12 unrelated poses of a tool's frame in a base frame.
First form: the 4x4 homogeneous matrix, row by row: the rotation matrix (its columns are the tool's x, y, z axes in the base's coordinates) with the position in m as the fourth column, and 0 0 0 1 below. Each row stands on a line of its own.
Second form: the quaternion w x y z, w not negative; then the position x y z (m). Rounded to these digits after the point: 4 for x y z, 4 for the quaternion.
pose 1, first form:
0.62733 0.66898 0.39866 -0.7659
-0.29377 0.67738 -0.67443 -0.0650
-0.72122 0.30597 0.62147 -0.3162
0 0 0 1
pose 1, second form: 0.8553 0.2866 0.3273 -0.2814 -0.7659 -0.0650 -0.3162
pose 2, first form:
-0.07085 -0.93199 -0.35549 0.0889
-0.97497 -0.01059 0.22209 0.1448
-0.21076 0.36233 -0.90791 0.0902
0 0 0 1
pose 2, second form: 0.0516 0.6796 -0.7015 -0.2083 0.0889 0.1448 0.0902
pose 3, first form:
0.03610 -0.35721 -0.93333 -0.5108
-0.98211 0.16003 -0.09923 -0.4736
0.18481 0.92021 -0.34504 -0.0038
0 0 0 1
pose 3, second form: 0.4613 0.5525 -0.6060 -0.3387 -0.5108 -0.4736 -0.0038
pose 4, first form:
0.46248 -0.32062 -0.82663 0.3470
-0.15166 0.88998 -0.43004 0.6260
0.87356 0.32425 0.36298 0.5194
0 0 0 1
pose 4, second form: 0.8239 0.2289 -0.5159 0.0513 0.3470 0.6260 0.5194
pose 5, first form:
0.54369 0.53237 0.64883 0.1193
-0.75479 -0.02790 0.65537 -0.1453
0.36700 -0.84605 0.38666 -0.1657
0 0 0 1
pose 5, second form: 0.6896 -0.5443 0.1022 -0.4666 0.1193 -0.1453 -0.1657
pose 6, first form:
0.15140 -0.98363 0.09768 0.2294
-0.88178 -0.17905 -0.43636 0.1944
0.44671 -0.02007 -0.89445 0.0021
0 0 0 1
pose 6, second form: 0.1395 0.7458 -0.6253 0.1825 0.2294 0.1944 0.0021
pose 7, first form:
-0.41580 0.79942 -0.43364 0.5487
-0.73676 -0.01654 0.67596 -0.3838
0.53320 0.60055 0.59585 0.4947
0 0 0 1
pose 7, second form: 0.5393 -0.0350 -0.4482 -0.7121 0.5487 -0.3838 0.4947
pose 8, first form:
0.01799 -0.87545 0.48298 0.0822
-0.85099 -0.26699 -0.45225 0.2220
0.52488 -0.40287 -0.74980 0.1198
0 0 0 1
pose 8, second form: 0.0173 0.7132 -0.6051 0.3533 0.0822 0.2220 0.1198
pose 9, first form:
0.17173 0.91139 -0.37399 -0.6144
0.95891 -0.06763 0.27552 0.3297
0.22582 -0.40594 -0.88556 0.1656
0 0 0 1
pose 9, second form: 0.2337 -0.7289 -0.6415 0.0508 -0.6144 0.3297 0.1656
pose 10, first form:
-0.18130 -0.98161 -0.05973 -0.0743
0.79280 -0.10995 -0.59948 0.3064
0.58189 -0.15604 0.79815 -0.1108
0 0 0 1
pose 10, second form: 0.6138 0.1806 -0.2613 0.7227 -0.0743 0.3064 -0.1108
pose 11, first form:
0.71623 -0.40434 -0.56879 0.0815
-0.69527 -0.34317 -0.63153 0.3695
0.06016 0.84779 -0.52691 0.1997
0 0 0 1
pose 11, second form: 0.4599 0.8041 -0.3419 -0.1581 0.0815 0.3695 0.1997
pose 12, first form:
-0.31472 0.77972 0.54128 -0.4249
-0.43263 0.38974 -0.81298 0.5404
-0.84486 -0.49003 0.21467 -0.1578
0 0 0 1
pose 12, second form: 0.5678 0.1422 0.6103 -0.5338 -0.4249 0.5404 -0.1578
